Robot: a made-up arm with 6 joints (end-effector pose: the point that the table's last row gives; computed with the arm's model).
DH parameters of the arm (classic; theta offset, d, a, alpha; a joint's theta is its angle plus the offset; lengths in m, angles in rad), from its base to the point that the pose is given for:
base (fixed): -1.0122 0 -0.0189 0
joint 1: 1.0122 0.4 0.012 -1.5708
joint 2: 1.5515 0 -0.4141 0
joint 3: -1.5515 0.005 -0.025 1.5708
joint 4: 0 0.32 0.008 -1.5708
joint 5: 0 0.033 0.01 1.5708
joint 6: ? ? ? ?
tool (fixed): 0.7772 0.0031 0 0
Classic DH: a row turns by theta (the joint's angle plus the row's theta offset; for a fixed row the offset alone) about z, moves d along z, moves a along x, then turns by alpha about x.
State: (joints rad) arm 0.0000 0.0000 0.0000 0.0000 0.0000 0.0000
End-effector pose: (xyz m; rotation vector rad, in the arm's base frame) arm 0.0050 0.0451 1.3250 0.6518 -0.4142 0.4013
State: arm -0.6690 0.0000 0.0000 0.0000 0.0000 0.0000
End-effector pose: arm 0.0198 0.0295 1.3250 0.4775 -0.6024 -0.2345
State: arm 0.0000 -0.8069 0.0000 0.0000 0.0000 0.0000
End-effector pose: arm -0.6639 0.0451 1.0420 0.4669 -1.1789 0.6602
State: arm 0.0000 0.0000 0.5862 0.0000 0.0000 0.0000
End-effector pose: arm 0.2858 0.0451 1.2336 0.7350 0.1434 0.1945
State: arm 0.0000 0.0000 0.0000 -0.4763 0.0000 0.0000
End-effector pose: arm 0.0120 0.0259 1.3250 0.5320 -0.5524 -0.0513
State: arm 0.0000 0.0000 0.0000 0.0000 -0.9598 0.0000
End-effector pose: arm -0.1633 0.0451 1.2665 0.4220 -1.3230 0.7056
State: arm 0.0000 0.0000 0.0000 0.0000 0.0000 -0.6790
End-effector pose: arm -0.0046 0.0357 1.3250 0.4746 -0.6049 -0.2440
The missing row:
joint 6: -0.3549 0.1887 0.02 0.7668
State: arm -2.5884 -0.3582 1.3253 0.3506 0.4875 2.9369
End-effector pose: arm -0.2151 -0.2039 1.0260 0.8719 -1.6609 1.4225
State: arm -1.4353 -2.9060 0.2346 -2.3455 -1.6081 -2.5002
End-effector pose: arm 0.0599 0.3530 -0.2186 -0.8372 -0.2882 -0.4723
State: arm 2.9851 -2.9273 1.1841 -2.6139 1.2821 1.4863
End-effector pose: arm 0.3953 0.0913 -0.2344 -2.1864 -1.3740 0.4130
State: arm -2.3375 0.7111 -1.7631 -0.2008 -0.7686 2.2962
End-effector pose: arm 0.1798 0.0969 0.8314 -0.5465 0.9032 -0.0641
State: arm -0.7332 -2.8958 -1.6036 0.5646 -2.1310 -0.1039
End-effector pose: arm 0.0889 -0.1622 0.1203 0.6448 -1.2547 -0.5283
